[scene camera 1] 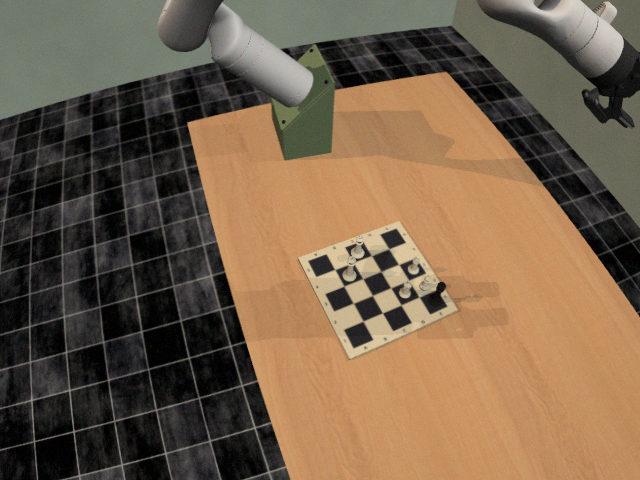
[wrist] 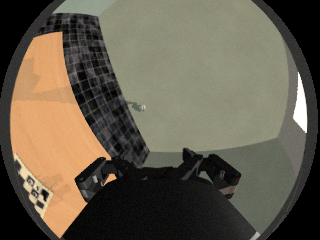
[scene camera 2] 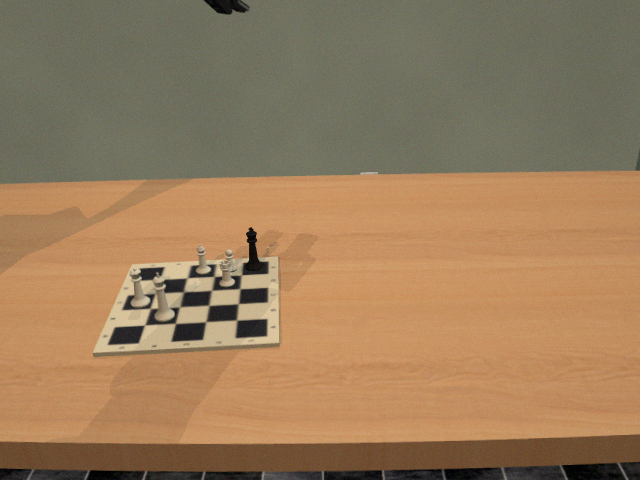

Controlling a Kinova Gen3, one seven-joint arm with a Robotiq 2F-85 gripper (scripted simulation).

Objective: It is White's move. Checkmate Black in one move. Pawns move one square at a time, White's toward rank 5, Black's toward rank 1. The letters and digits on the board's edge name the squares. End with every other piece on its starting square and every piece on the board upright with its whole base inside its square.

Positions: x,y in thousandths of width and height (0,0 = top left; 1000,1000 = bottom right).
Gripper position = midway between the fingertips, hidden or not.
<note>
In view: my gripper (wrist: 492,648) and a chessboard (scene camera 2: 326,661).
The chessboard is seen too in scene camera 1 (scene camera 1: 574,653).
</note>
